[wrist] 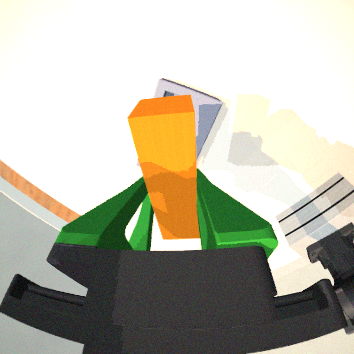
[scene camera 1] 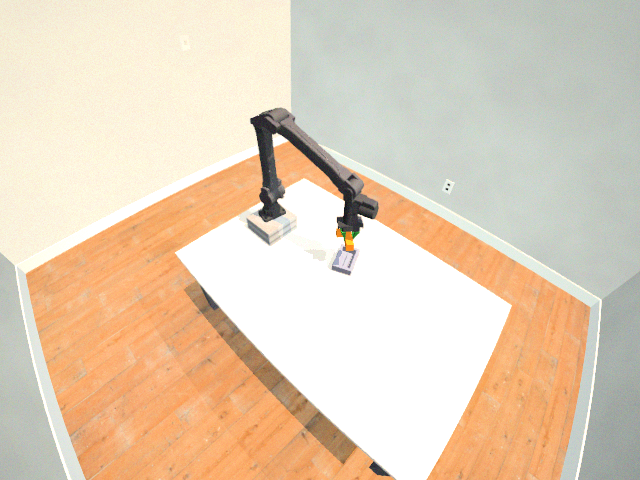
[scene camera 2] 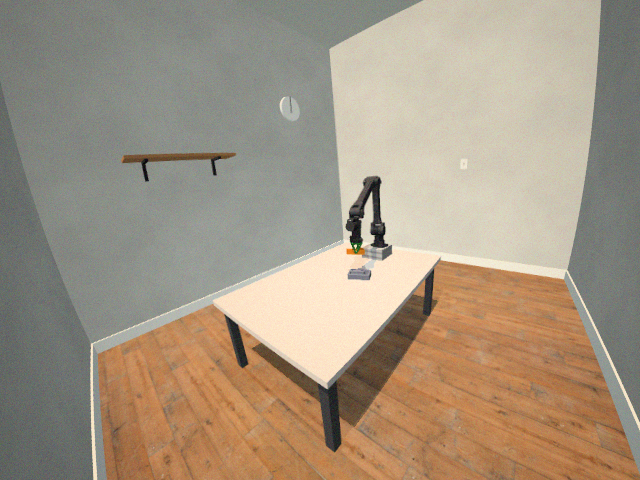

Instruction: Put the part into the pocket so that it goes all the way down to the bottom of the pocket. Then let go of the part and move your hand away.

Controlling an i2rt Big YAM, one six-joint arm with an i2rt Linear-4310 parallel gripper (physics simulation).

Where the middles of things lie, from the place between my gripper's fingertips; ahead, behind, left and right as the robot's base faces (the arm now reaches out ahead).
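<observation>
Relative to the grey pocket block [wrist: 206, 107], my gripper is 15 cm above, 1 cm past and 2 cm to the right of it. The orange L-shaped block [wrist: 162, 128] is 1 cm above my hand and 1 cm behind it.
</observation>
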